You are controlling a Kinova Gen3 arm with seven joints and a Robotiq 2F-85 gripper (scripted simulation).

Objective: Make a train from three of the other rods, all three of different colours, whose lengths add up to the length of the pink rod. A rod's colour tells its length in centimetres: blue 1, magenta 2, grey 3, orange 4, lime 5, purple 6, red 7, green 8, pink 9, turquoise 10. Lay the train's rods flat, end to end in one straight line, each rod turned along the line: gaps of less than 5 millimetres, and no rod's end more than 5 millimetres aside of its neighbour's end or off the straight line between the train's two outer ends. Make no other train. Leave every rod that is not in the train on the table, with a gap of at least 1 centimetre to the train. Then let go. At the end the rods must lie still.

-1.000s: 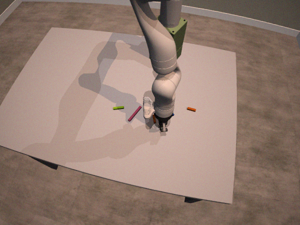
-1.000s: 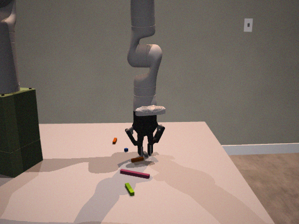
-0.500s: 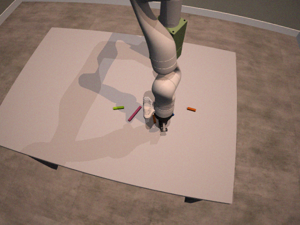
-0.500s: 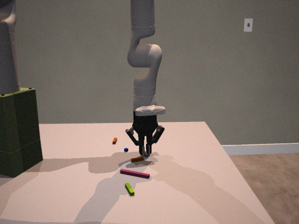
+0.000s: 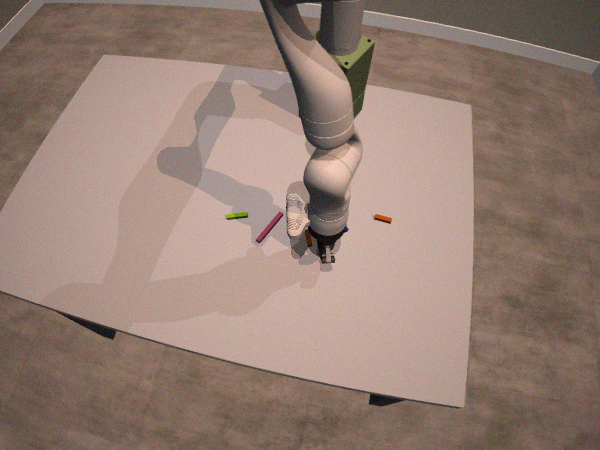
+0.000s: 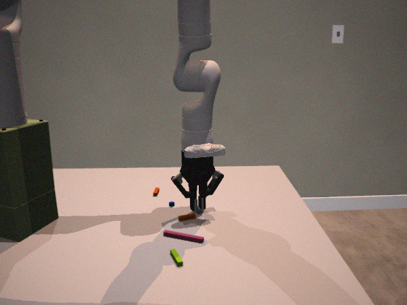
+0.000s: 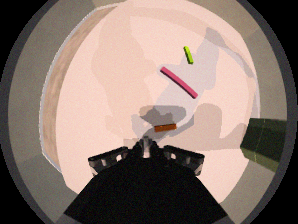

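My hand is 1 cm above the grey rod. Also, from my hand: pink rod (5 cm behind, 13 cm to the right, 1 cm below); lime rod (8 cm behind, 21 cm to the right, 1 cm below); blue rod (6 cm behind, 5 cm to the left, 1 cm below).
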